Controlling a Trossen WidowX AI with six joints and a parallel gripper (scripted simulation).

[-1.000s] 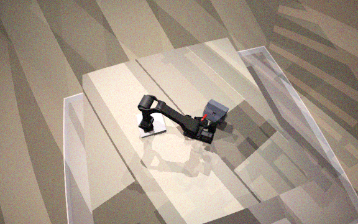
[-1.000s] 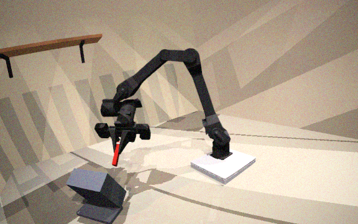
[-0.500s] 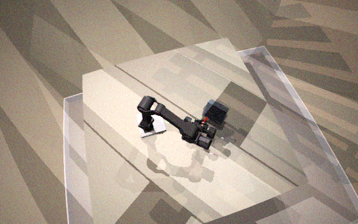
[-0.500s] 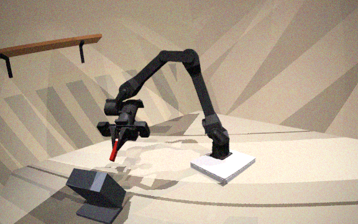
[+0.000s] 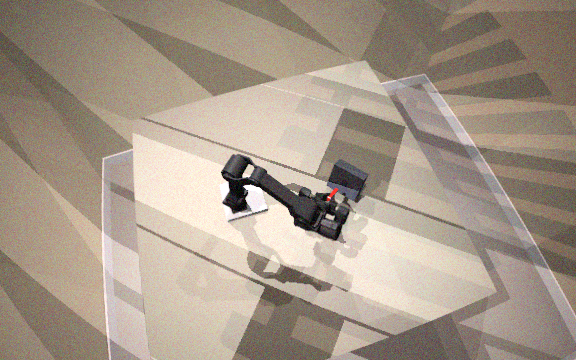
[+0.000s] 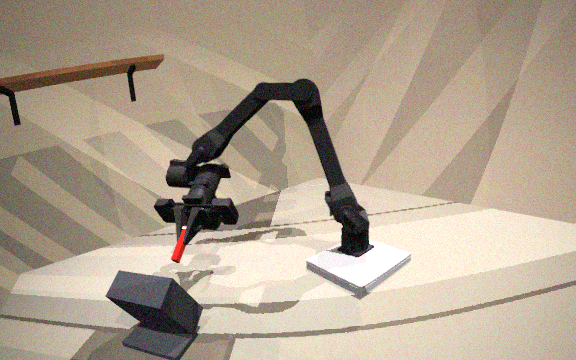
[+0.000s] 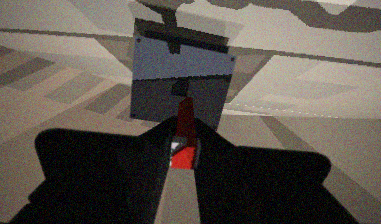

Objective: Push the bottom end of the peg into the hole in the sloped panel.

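Right now my gripper tip is 10 cm short of the blue-grey sloped panel, 7 cm to the right of it and 6 cm above it. The rest, counted from my gripper tip: red peg (1 cm behind, 1 cm to the right, 1 cm above).
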